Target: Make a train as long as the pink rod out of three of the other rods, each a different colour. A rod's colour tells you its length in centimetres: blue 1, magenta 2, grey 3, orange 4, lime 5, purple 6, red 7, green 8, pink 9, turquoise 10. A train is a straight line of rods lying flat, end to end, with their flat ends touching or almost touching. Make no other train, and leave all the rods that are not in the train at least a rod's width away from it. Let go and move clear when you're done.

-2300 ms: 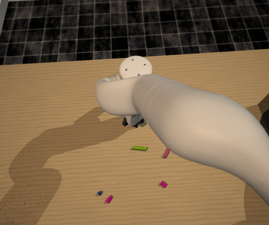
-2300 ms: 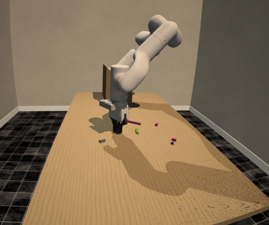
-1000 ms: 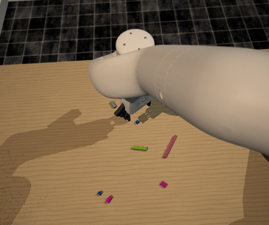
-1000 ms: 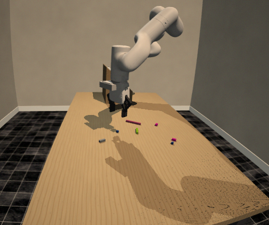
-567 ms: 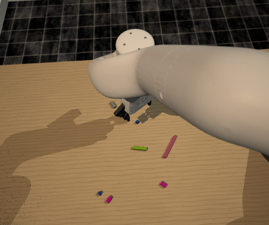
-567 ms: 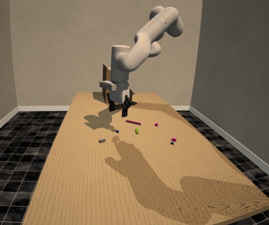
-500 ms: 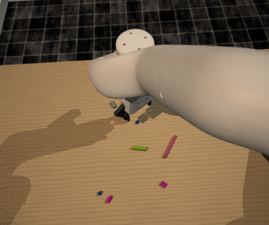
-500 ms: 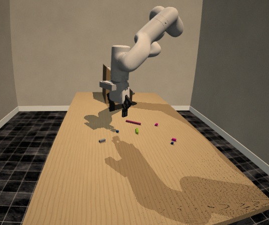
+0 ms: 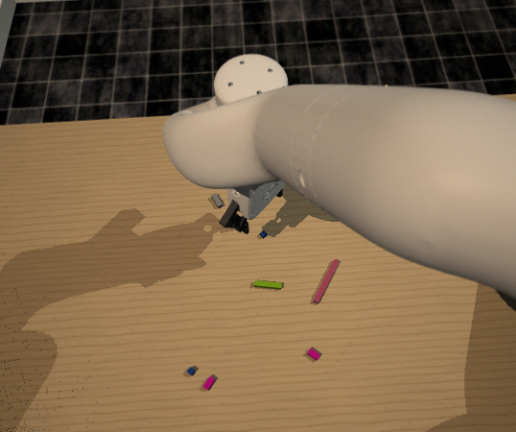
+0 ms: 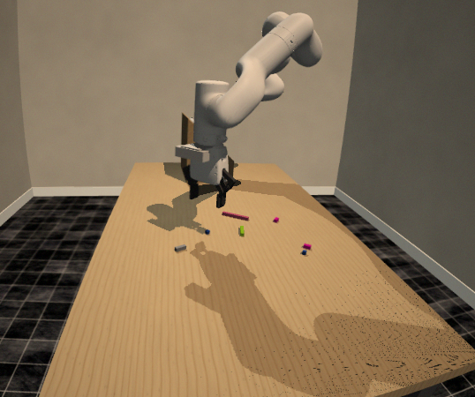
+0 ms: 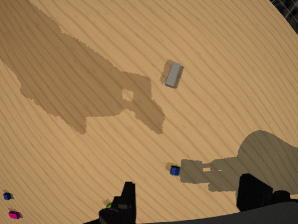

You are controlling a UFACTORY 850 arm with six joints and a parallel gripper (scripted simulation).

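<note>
Now: hand 7 cm short of the grey rod, 8 cm to the left of it and 11 cm above it. Also, from my hand: lime rod: 11 cm to the left, 11 cm below; pink rod: 11 cm behind, 12 cm to the left, 11 cm below.
</note>
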